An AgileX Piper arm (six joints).
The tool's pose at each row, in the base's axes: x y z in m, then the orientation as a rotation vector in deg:
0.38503, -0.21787, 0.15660, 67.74, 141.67, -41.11
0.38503, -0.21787, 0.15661, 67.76, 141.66, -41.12
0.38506, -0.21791, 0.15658, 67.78, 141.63, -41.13
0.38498, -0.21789, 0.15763, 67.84, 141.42, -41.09
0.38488, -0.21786, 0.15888, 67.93, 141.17, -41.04
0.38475, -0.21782, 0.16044, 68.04, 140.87, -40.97
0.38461, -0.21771, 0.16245, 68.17, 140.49, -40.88
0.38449, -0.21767, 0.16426, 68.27, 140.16, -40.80
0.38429, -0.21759, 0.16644, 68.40, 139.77, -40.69
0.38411, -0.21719, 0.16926, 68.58, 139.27, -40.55
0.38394, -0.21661, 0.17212, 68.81, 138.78, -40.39
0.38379, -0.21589, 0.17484, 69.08, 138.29, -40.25
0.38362, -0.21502, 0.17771, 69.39, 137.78, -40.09
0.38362, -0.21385, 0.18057, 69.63, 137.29, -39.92
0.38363, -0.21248, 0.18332, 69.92, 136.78, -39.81
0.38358, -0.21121, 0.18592, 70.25, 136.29, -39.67
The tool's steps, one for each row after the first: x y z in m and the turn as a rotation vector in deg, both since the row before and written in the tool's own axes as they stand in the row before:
0.00000, 0.00000, -0.00001, 0.01, 0.00, 0.01
-0.00003, 0.00001, 0.00005, 0.01, -0.01, 0.02
-0.00043, -0.00037, -0.00088, -0.04, -0.13, 0.14
-0.00051, -0.00044, -0.00106, -0.05, -0.15, 0.18
-0.00064, -0.00055, -0.00132, -0.06, -0.17, 0.21
-0.00081, -0.00065, -0.00173, -0.08, -0.22, 0.27
-0.00078, -0.00061, -0.00152, -0.08, -0.20, 0.23
-0.00090, -0.00075, -0.00185, -0.10, -0.23, 0.28
-0.00103, -0.00075, -0.00255, -0.12, -0.29, 0.36
-0.00096, -0.00064, -0.00268, -0.12, -0.25, 0.39
-0.00083, -0.00050, -0.00265, -0.10, -0.23, 0.40
-0.00081, -0.00047, -0.00285, -0.10, -0.22, 0.44
-0.00073, -0.00017, -0.00300, -0.12, -0.24, 0.39
-0.00056, -0.00002, -0.00302, -0.07, -0.24, 0.42
-0.00053, -0.00007, -0.00284, -0.07, -0.20, 0.44

